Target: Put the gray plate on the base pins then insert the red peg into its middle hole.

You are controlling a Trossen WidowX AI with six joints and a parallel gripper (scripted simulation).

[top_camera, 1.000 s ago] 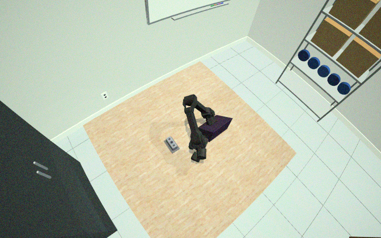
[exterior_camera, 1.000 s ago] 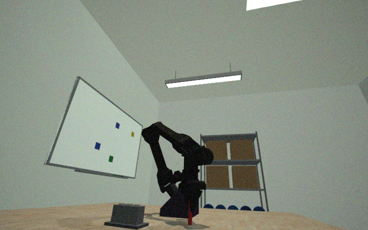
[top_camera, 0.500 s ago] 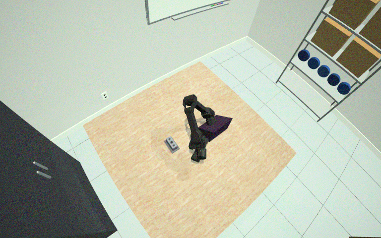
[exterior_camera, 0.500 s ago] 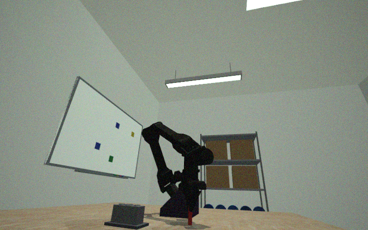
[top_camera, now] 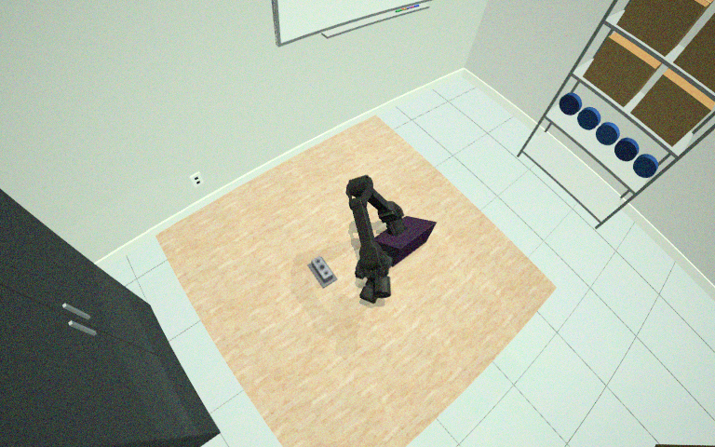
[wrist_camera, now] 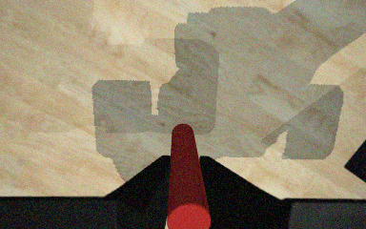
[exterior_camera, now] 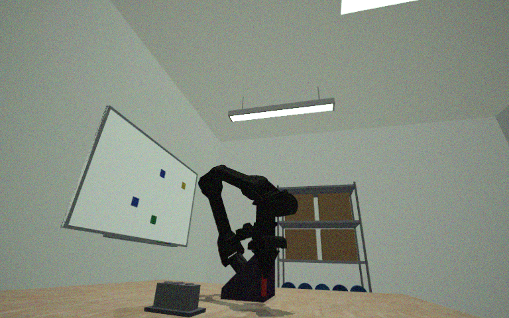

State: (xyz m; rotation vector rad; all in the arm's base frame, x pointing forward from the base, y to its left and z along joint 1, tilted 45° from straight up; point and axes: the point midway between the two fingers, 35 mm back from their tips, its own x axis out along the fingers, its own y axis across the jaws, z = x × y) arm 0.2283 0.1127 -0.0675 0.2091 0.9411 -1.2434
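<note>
The gray plate lies 12 cm ahead of my gripper tip, 18 cm to the right of it and 3 cm below it. Round my gripper tip: red peg right at my gripper tip; then base 11 cm ahead, 18 cm to the right, 7 cm below.
</note>
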